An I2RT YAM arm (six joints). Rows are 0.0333 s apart.
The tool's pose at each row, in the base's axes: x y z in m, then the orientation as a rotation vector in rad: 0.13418 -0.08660 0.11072 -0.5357 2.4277 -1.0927; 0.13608 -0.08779 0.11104 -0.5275 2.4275 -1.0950; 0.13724 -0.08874 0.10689 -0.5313 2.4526 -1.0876; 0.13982 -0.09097 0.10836 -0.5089 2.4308 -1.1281; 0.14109 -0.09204 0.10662 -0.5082 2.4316 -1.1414; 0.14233 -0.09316 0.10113 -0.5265 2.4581 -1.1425; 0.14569 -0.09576 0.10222 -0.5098 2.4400 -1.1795; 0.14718 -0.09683 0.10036 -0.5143 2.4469 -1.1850; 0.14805 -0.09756 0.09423 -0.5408 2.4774 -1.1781; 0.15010 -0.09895 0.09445 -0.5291 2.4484 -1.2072; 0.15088 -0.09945 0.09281 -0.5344 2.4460 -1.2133; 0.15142 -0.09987 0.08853 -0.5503 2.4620 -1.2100; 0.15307 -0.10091 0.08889 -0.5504 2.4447 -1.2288
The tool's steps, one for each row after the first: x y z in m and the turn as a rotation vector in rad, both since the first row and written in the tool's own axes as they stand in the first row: -0.00106 -0.00130 0.00152 0.0029 0.0020 0.0051; -0.00065 0.00110 0.00519 -0.0128 0.0190 0.0003; -0.00200 -0.00184 0.00700 0.0234 0.0221 0.0077; -0.00215 -0.00138 0.00936 0.0305 0.0289 0.0042; -0.00143 0.00194 0.01399 0.0162 0.0487 -0.0132; -0.00317 -0.00108 0.01666 0.0474 0.0529 -0.0096; -0.00347 -0.00056 0.01920 0.0465 0.0605 -0.0155; -0.00249 0.00356 0.02378 0.0246 0.0788 -0.0366; -0.00356 0.00218 0.02556 0.0551 0.0700 -0.0325; -0.00360 0.00300 0.02725 0.0585 0.0702 -0.0375; -0.00291 0.00594 0.03036 0.0467 0.0796 -0.0500; -0.00384 0.00474 0.03164 0.0644 0.0743 -0.0529
